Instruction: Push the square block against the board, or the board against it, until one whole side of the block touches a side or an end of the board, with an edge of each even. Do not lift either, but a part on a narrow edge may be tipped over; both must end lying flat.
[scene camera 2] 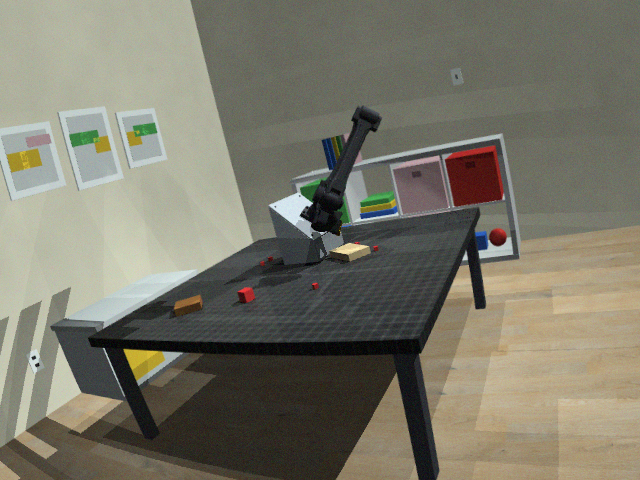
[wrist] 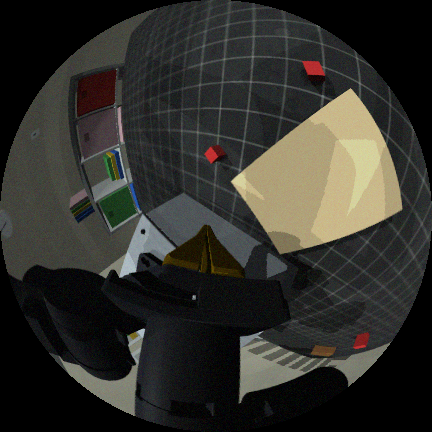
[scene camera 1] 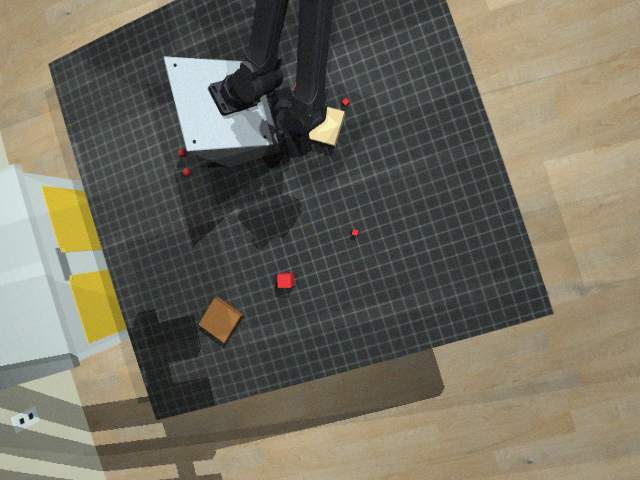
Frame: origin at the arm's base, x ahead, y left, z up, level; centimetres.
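Where they show: gripper, fingertip midpoint: (scene camera 2: 338,235) (wrist: 205,229) (scene camera 1: 279,100); arm's base, link origin: (scene camera 1: 232,96).
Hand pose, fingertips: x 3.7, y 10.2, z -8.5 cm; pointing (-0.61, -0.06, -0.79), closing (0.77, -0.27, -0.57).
Note:
Each offset is from my fingertips to the top centre of the thing.
The pale wooden board @[dz -4.1, dx +9.2, dy +6.1 cm] (scene camera 1: 332,126) (scene camera 2: 350,253) (wrist: 300,185) lies flat beside the grey pedestal; the arm hides part of it in scene camera 1. The square block @[dz -4.1, dx +50.3, dy -47.7 cm] (scene camera 1: 220,319) (scene camera 2: 188,305) (wrist: 323,350), orange-brown, lies flat near the front left of the table, far from the board and turned relative to it. My gripper (scene camera 2: 338,231) (wrist: 205,229) is shut and empty. It hangs above the table between the pedestal and the board, at the board's pedestal-side end. In scene camera 1 the arm hides the fingertips.
The grey pedestal (scene camera 1: 193,111) (scene camera 2: 297,252) stands close to the gripper. A larger red cube @[dz -3.1, dx +47.8, dy -22.7 cm] (scene camera 1: 284,280) (scene camera 2: 246,295) (wrist: 361,341) is near the square block. A small red cube @[dz -5.5, dx +43.9, dy +2.6 cm] (scene camera 1: 354,232) (scene camera 2: 315,285) lies mid-table; others lie by the board and the pedestal.

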